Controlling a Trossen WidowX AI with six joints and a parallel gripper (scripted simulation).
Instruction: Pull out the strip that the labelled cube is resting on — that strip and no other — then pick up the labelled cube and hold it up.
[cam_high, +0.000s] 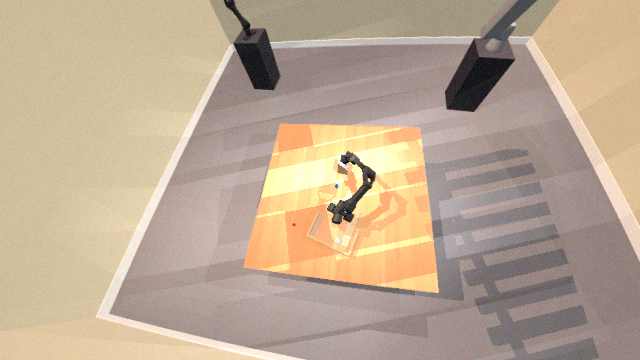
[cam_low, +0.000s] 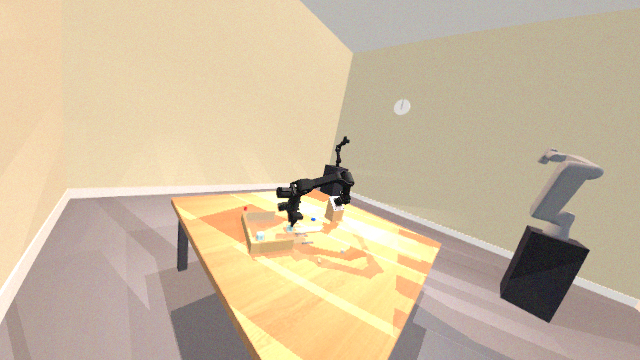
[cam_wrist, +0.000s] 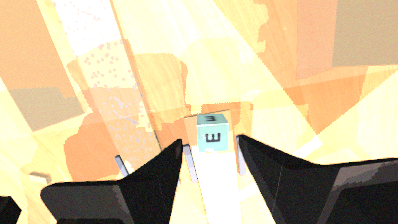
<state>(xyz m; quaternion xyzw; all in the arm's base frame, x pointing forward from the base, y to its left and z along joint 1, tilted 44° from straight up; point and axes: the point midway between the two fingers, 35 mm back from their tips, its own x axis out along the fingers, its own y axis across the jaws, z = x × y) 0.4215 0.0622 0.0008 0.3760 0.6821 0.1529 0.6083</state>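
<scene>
Right now the pale speckled band is 80 mm to the left of my gripper tip, 80 mm ahead of it and 40 mm below it. Round my gripper tip: tiny blue piece 240 mm behind, 70 mm to the right, 40 mm below; red marker 330 mm to the right, 120 mm ahead, 30 mm below.
</scene>
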